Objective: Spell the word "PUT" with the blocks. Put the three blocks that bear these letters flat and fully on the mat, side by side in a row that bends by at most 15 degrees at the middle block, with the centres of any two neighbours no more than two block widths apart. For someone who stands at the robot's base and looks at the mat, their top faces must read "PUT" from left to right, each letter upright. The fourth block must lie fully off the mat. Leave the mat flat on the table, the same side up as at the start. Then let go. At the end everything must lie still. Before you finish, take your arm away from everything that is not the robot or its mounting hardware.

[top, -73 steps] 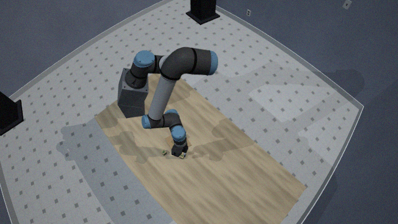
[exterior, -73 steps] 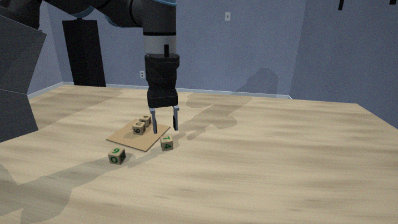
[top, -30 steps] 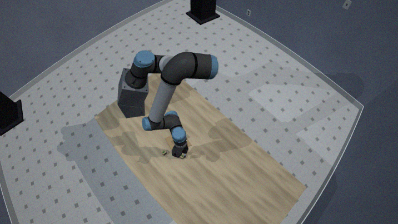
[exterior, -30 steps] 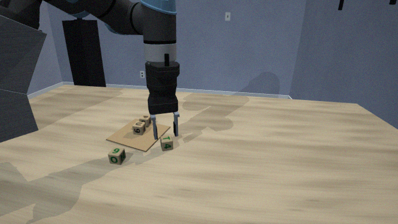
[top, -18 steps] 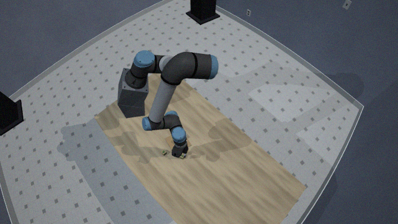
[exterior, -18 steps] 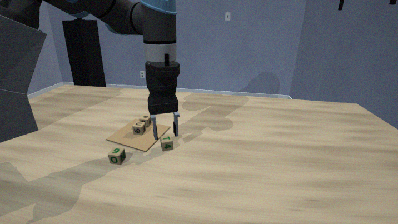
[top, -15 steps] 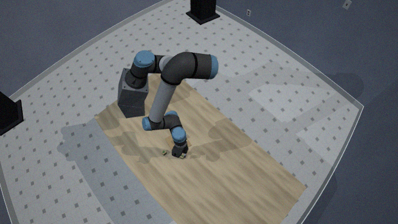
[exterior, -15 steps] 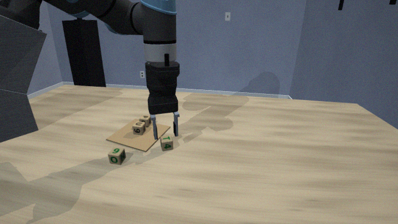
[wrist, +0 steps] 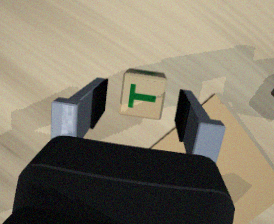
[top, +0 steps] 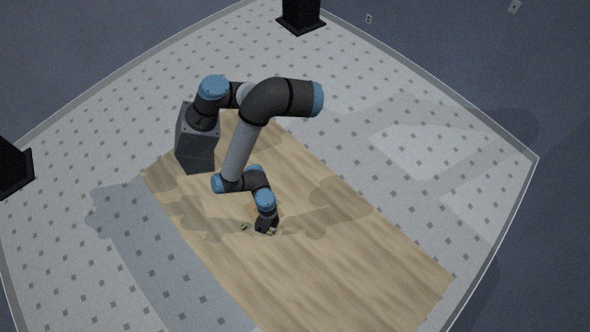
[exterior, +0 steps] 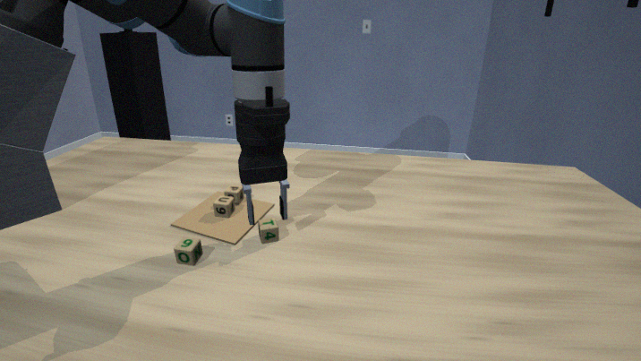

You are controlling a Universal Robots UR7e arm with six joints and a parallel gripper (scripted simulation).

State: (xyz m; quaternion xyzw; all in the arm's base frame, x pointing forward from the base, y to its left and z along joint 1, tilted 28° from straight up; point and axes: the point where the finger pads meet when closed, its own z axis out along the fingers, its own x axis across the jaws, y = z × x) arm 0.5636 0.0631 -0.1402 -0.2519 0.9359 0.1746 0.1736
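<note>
Right now my hand is 40 mm above the T block. From my hand the other things lie so: tan mat 110 mm behind, 50 mm below, 40 mm to the left; then U block 110 mm behind, 40 mm to the left, 40 mm below; then O block 100 mm behind, 90 mm to the right, 40 mm below.
</note>
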